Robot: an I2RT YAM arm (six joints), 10 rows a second.
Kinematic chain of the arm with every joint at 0, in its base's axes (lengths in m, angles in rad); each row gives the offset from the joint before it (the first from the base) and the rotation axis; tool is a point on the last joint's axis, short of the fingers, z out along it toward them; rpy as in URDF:
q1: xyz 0 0 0.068 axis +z
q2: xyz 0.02 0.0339 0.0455 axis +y
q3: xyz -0.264 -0.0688 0 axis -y
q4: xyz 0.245 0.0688 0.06 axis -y
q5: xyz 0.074 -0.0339 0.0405 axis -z
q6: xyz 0.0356 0 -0.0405 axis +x
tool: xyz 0 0 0 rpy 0 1.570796 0
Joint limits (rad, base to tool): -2.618..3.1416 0..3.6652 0..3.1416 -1.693..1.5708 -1.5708..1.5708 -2.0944..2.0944
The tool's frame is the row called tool.
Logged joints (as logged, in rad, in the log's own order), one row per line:
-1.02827 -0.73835 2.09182 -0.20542 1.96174 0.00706
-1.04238 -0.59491 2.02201 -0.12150 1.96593 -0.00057
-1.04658 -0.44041 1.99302 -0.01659 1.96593 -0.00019
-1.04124 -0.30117 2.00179 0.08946 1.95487 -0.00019
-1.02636 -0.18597 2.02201 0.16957 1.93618 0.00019
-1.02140 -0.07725 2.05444 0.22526 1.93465 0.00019
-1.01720 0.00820 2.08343 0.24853 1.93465 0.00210
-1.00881 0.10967 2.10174 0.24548 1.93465 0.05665
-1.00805 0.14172 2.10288 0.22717 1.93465 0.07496
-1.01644 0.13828 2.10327 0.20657 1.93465 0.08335
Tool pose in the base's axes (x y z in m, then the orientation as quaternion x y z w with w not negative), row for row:
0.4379 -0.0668 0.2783 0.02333 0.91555 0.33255 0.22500
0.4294 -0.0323 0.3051 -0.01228 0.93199 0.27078 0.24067
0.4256 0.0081 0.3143 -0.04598 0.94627 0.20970 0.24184
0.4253 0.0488 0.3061 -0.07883 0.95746 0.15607 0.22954
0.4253 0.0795 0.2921 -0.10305 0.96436 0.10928 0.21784
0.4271 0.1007 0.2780 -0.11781 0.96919 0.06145 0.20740
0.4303 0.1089 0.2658 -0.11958 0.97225 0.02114 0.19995
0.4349 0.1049 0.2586 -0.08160 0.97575 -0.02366 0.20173
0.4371 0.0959 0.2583 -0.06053 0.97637 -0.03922 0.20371
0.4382 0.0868 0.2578 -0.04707 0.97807 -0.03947 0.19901
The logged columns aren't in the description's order. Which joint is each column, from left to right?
Columns, left to right: q4, q5, q2, q1, q3, q6.
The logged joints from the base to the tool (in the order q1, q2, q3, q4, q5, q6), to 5 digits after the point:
-0.20542 2.09182 1.96174 -1.02827 -0.73835 0.00706
-0.12150 2.02201 1.96593 -1.04238 -0.59491 -0.00057
-0.01659 1.99302 1.96593 -1.04658 -0.44041 -0.00019
0.08946 2.00179 1.95487 -1.04124 -0.30117 -0.00019
0.16957 2.02201 1.93618 -1.02636 -0.18597 0.00019
0.22526 2.05444 1.93465 -1.02140 -0.07725 0.00019
0.24853 2.08343 1.93465 -1.01720 0.00820 0.00210
0.24548 2.10174 1.93465 -1.00881 0.10967 0.05665
0.22717 2.10288 1.93465 -1.00805 0.14172 0.07496
0.20657 2.10327 1.93465 -1.01644 0.13828 0.08335

